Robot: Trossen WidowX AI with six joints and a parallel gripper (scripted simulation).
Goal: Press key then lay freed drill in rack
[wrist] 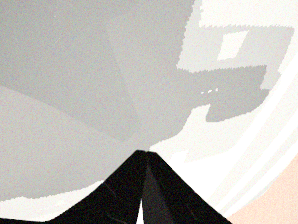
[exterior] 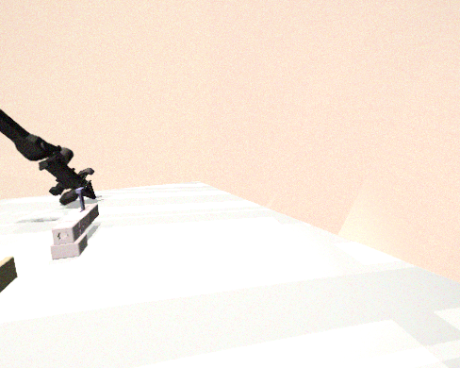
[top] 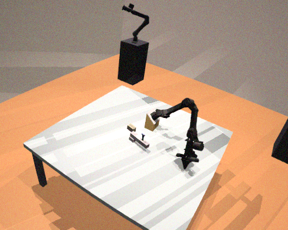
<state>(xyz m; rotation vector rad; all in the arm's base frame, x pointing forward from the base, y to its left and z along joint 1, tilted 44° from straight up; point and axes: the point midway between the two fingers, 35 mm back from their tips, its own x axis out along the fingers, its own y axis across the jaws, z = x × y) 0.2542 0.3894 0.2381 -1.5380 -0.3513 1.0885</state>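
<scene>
Now: the blue key 380 mm to the right of my gripper tip and 80 mm above it. The rest, counted from my gripper tip: drill (10 mm behind, 430 mm to the right, 40 mm above); then rack (120 mm behind, 560 mm to the right, 10 mm above).
</scene>
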